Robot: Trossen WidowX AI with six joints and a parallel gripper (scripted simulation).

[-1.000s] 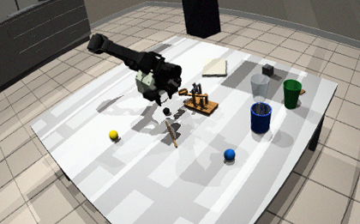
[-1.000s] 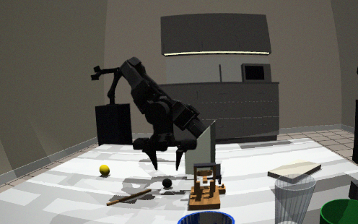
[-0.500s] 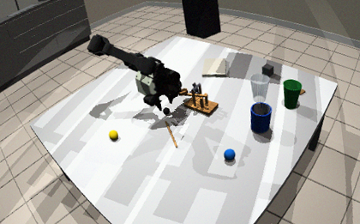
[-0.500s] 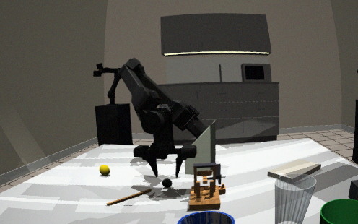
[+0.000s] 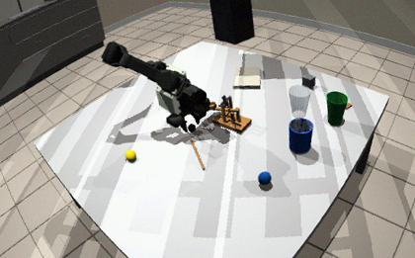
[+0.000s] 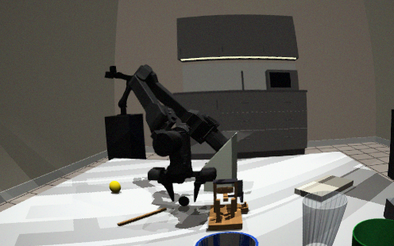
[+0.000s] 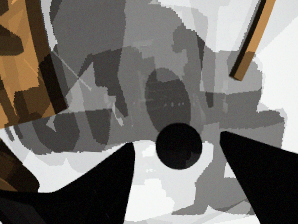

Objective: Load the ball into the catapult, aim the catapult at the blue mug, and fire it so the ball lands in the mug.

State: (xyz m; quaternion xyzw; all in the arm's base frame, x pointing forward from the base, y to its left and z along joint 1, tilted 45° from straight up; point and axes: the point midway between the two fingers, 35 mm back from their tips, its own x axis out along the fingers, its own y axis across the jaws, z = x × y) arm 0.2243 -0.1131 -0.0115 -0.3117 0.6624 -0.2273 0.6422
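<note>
My gripper tip is now 4 cm short of the wooden catapult, 15 cm to the right of it and 4 cm below it. The rest, counted from my gripper tip: black ball (right at my gripper tip); wooden stick (12 cm ahead, 8 cm to the right, 1 cm below); yellow ball (4 cm behind, 27 cm to the right, 1 cm above).
</note>
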